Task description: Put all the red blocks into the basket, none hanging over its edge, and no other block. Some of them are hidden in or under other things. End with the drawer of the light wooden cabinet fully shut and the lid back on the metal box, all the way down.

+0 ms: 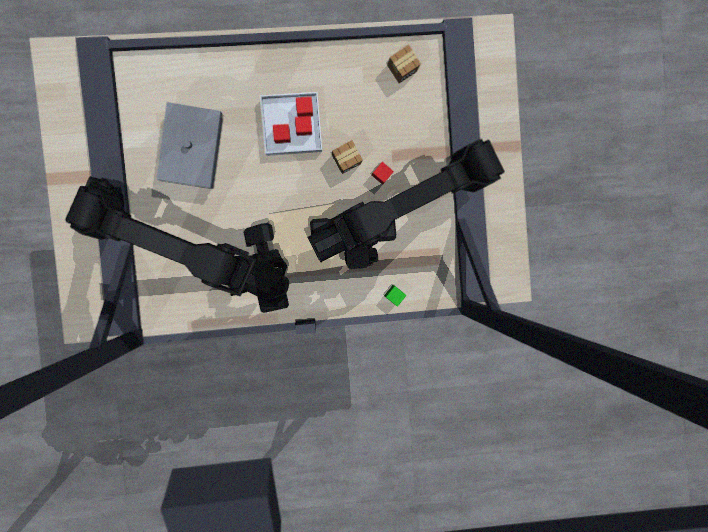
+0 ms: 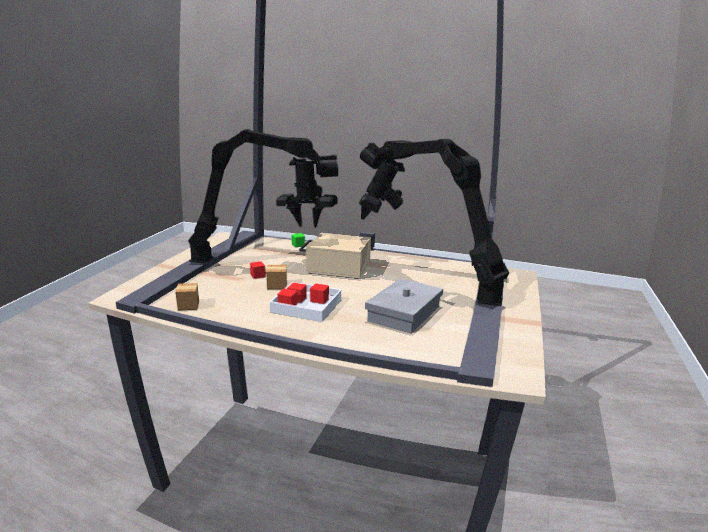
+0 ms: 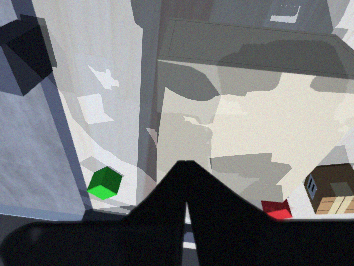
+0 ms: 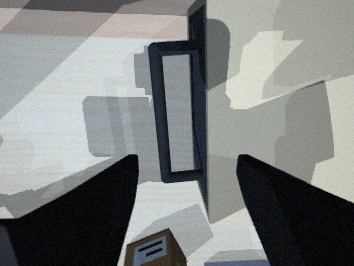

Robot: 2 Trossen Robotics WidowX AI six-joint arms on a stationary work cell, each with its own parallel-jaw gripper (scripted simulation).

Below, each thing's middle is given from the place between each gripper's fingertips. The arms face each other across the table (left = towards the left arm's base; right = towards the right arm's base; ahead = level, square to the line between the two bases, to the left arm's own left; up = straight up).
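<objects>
Counted from my right hand [image 2: 308, 227], the white basket [image 1: 278, 109] is 15 cm below, 29 cm ahead and 12 cm to the left. The drawer [image 4: 195, 46] is 12 cm below my right hand, 8 cm to the left of it and 1 cm behind it, while the light wooden cabinet [image 1: 291, 229] is 12 cm below my right hand, 10 cm to the left of it and 1 cm behind it. The grey metal lid [image 1: 190, 136] is 11 cm below my right hand, 37 cm to the left of it and 25 cm ahead of it.
The light wooden cabinet is 140 mm below my left hand [image 1: 285, 266], 60 mm ahead of it and 80 mm to the right of it. The drawer, too, is 140 mm below my left hand, 90 mm to the right of it and 60 mm ahead of it. I find the white basket 170 mm below my left hand, 360 mm ahead of it and 60 mm to the right of it, and the grey metal lid 130 mm below my left hand, 310 mm ahead of it and 200 mm to the left of it.
</objects>
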